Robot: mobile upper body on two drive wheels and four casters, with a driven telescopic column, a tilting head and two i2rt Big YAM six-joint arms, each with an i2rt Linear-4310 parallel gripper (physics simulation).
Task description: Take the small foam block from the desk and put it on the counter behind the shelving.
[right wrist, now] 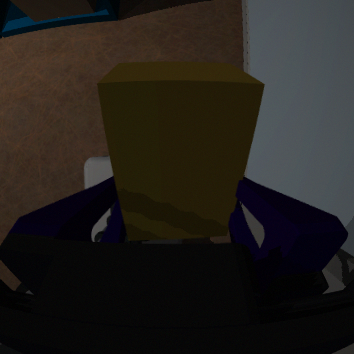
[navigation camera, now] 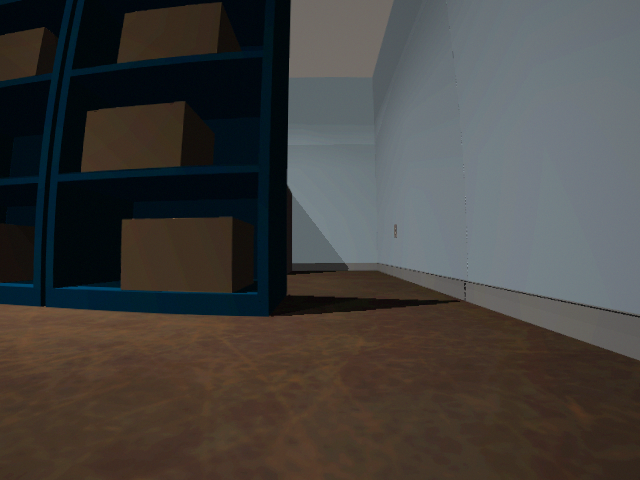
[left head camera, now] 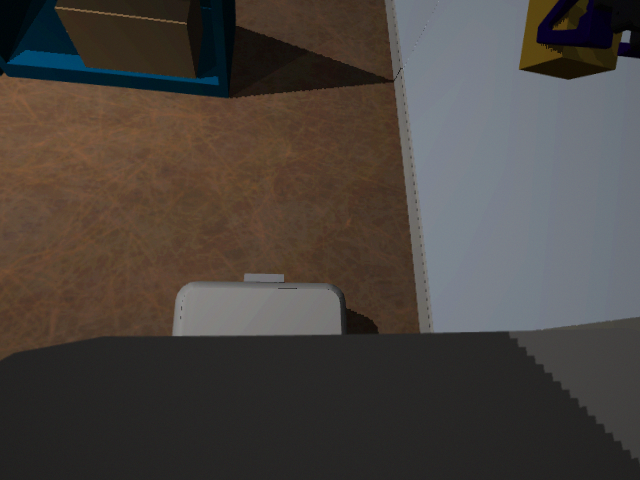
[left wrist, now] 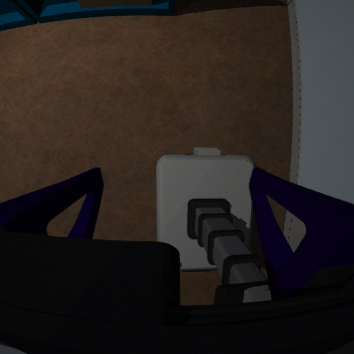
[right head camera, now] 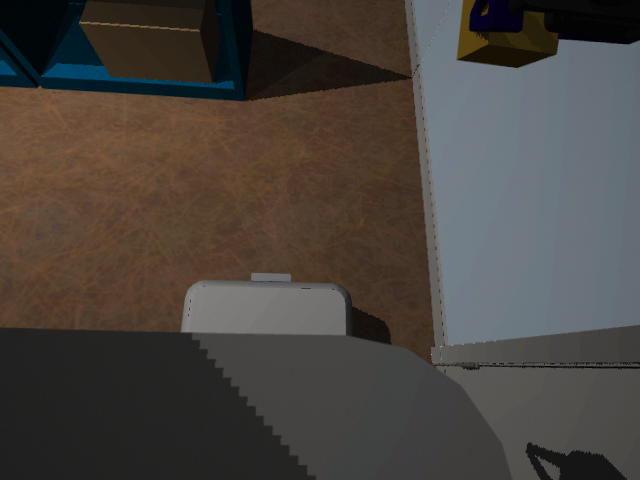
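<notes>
The yellow foam block is held off the floor by my right gripper, which is shut on it, one purple finger on each side. In both head camera views the block is at the upper right, in front of the pale wall. My left gripper is open with nothing between its fingers, above the white robot base. The blue shelving stands ahead at the left. A dark brown edge shows just behind its right side; whether it is the counter I cannot tell. The desk does not show.
A pale wall runs along the right. A passage of brown floor lies between it and the shelving, ending at a far wall. Cardboard boxes stand on the shelves. The white base shows below.
</notes>
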